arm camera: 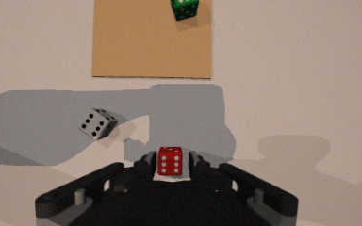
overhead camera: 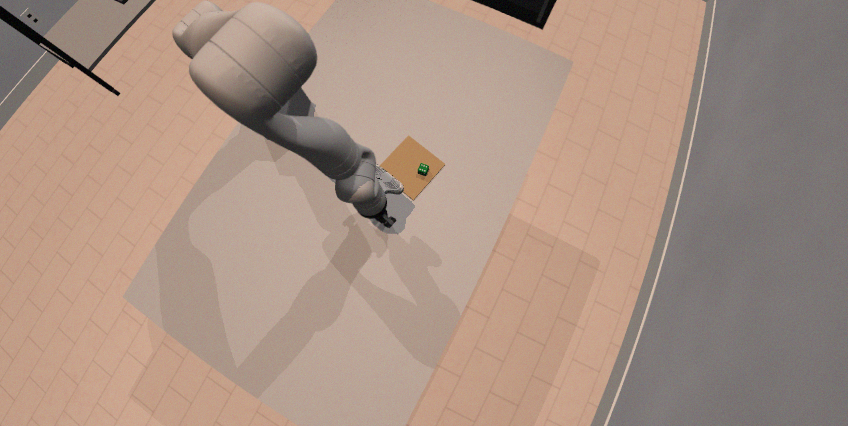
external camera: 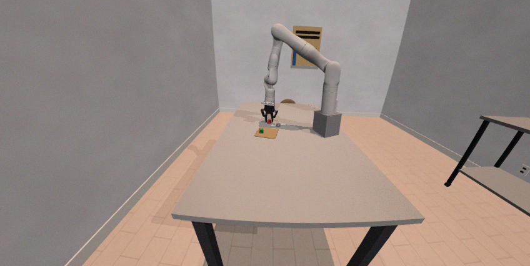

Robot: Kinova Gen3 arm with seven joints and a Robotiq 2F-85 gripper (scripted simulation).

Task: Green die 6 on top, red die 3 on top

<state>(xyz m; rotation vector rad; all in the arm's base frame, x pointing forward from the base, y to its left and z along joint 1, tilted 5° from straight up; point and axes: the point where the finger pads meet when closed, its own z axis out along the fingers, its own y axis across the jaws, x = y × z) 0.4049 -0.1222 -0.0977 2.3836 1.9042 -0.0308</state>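
The red die is 1 cm below my hand. From my hand the other things lie so: white die 7 cm behind, 6 cm to the left, 1 cm below; green die 17 cm to the left, 5 cm ahead, 1 cm below; tan mat 17 cm to the left, 2 cm below, 1 cm ahead.
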